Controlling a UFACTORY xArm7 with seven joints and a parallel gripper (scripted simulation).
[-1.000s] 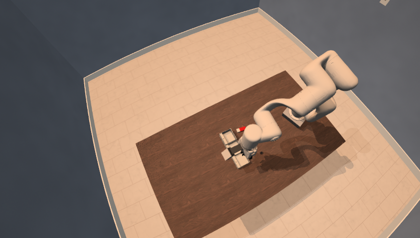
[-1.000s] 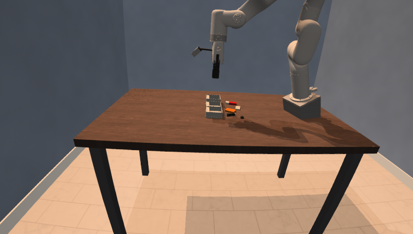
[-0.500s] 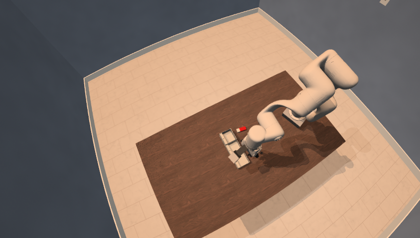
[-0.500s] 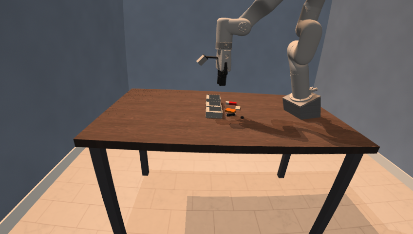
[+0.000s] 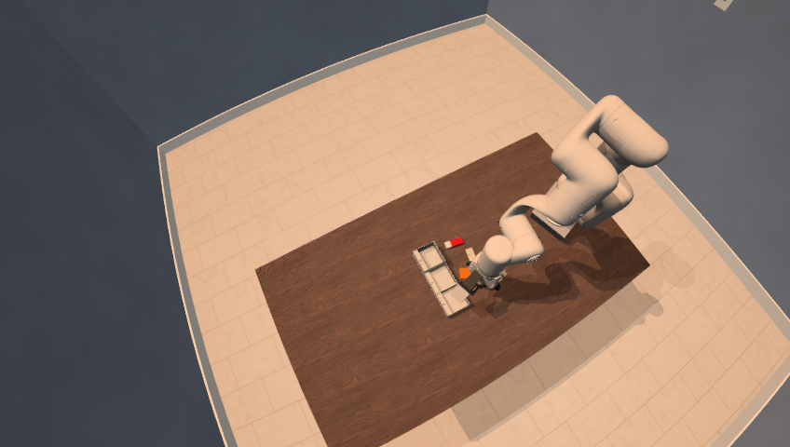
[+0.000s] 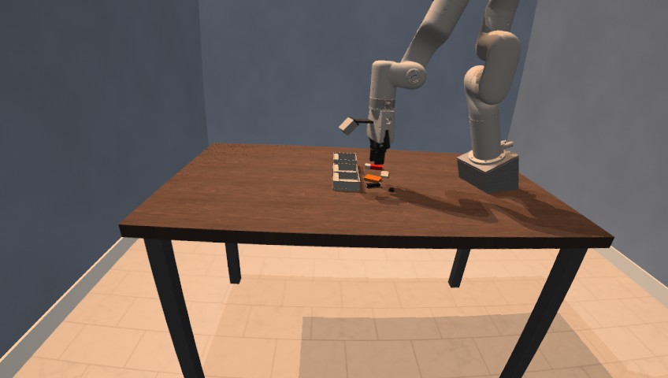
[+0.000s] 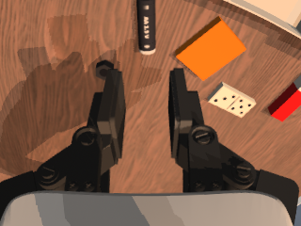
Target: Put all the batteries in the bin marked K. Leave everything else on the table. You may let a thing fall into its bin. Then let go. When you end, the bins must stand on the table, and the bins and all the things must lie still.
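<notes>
Now: the black cylindrical battery 10 cm below my hand. From my hand the other things lie so: black button cell 10 cm below, 5 cm behind, 3 cm to the left; orange block 10 cm below, 6 cm to the right; bin marked K 9 cm ahead, 8 cm to the right, 8 cm below.
</notes>
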